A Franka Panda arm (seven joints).
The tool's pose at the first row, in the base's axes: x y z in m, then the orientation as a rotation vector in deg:
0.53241, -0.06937, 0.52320, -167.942, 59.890, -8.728
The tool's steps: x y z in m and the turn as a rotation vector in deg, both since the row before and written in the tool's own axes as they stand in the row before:
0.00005, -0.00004, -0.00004, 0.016, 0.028, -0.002
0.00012, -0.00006, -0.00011, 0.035, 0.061, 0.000
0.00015, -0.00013, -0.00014, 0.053, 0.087, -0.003
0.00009, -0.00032, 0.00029, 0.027, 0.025, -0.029
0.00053, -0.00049, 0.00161, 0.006, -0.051, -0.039
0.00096, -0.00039, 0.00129, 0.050, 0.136, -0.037
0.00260, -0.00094, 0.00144, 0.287, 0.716, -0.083
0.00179, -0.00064, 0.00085, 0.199, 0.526, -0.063
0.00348, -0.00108, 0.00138, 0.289, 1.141, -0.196
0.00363, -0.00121, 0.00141, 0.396, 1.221, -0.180
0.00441, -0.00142, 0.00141, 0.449, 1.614, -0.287
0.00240, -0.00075, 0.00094, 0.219, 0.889, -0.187
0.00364, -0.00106, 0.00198, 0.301, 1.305, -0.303
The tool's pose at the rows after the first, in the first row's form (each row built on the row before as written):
0.53247, -0.06937, 0.52325, -167.935, 59.885, -8.777
0.53259, -0.06940, 0.52337, -167.918, 59.879, -8.884
0.53277, -0.06939, 0.52353, -167.893, 59.866, -9.038
0.53307, -0.06920, 0.52327, -167.891, 59.817, -9.089
0.53396, -0.06917, 0.52174, -167.896, 59.752, -9.017
0.53508, -0.06948, 0.52056, -167.904, 59.697, -9.243
0.53783, -0.07040, 0.51941, -167.855, 59.557, -10.442
0.53971, -0.07104, 0.51879, -167.826, 59.455, -11.317
0.54324, -0.07241, 0.51788, -167.911, 59.200, -13.150
0.54699, -0.07377, 0.51705, -167.887, 58.926, -15.150
0.55149, -0.07545, 0.51644, -167.918, 58.514, -17.763
0.55397, -0.07638, 0.51601, -167.962, 58.253, -19.191
0.55781, -0.07788, 0.51488, -168.042, 57.831, -21.281

